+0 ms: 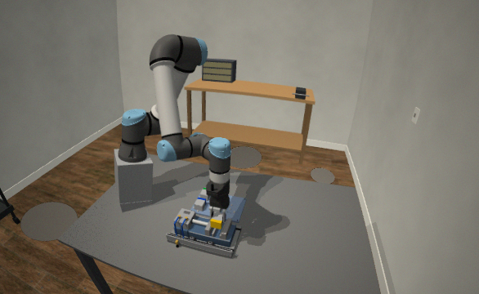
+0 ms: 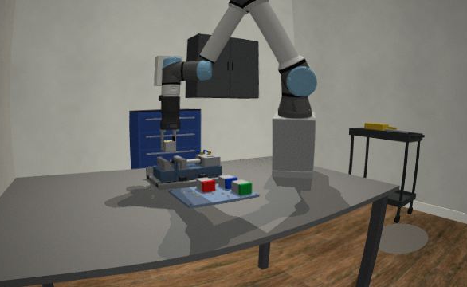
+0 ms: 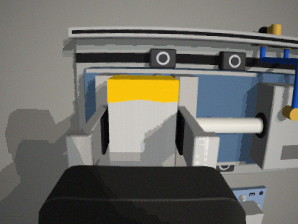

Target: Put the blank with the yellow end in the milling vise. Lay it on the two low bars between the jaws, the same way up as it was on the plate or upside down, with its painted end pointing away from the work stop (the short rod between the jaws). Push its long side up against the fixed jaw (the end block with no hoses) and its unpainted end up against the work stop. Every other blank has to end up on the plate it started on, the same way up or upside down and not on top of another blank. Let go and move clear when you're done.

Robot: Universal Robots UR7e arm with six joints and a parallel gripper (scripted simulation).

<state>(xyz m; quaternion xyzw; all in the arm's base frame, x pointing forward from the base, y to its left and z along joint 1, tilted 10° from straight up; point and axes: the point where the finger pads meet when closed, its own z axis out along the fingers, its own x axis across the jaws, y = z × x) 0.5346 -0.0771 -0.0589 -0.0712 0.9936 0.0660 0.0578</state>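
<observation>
Now: the work stop 1 cm behind my hand, 7 cm to the left of it and 7 cm below it. From my hand the other things lie so: hosed block: 16 cm behind, 8 cm below; then red-ended blank: 10 cm behind, 19 cm to the left, 14 cm below; then yellow-ended blank: 2 cm below.
</observation>
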